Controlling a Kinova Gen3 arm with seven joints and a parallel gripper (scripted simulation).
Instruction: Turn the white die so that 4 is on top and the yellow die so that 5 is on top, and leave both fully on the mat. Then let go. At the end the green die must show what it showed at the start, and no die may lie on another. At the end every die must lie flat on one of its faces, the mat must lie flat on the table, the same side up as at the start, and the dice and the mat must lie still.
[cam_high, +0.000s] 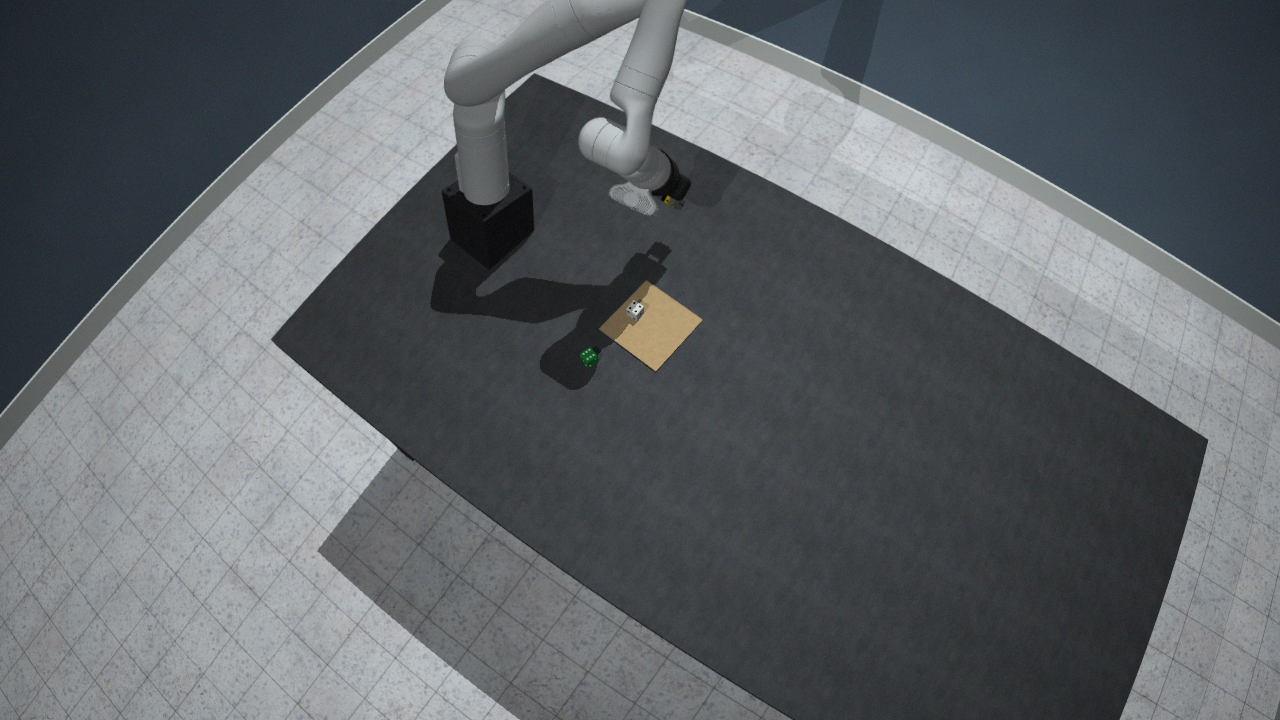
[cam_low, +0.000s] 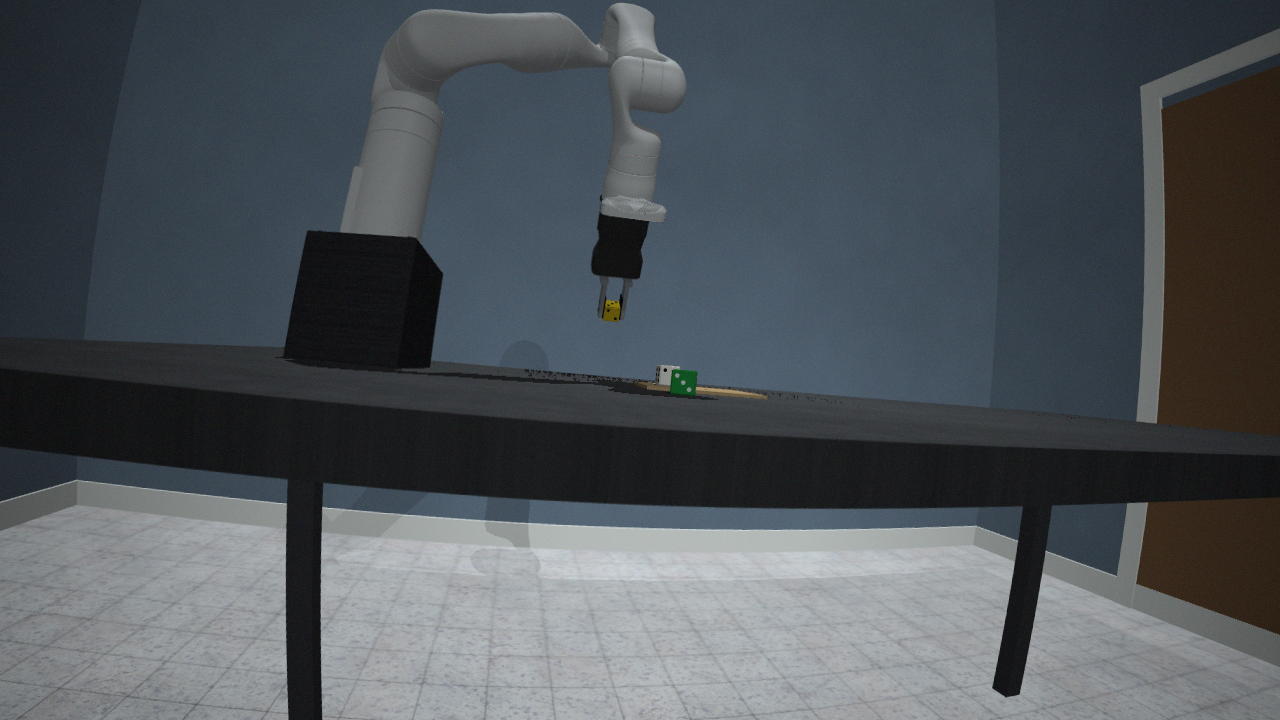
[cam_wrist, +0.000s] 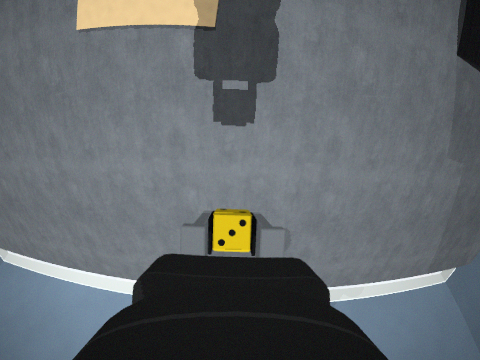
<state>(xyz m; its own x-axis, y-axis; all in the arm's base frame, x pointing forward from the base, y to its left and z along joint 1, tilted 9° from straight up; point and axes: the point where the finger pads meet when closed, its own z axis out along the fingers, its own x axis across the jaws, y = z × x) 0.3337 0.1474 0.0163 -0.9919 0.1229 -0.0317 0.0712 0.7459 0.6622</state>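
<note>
Right now the white die is 200 mm to the right of my hand, 100 mm below it and 30 mm ahead of it. From my hand the other things lie so: green die (330 mm to the right, 100 mm below); then yellow die (10 mm below); then tan mat (210 mm to the right, 110 mm below, 60 mm ahead).
</note>
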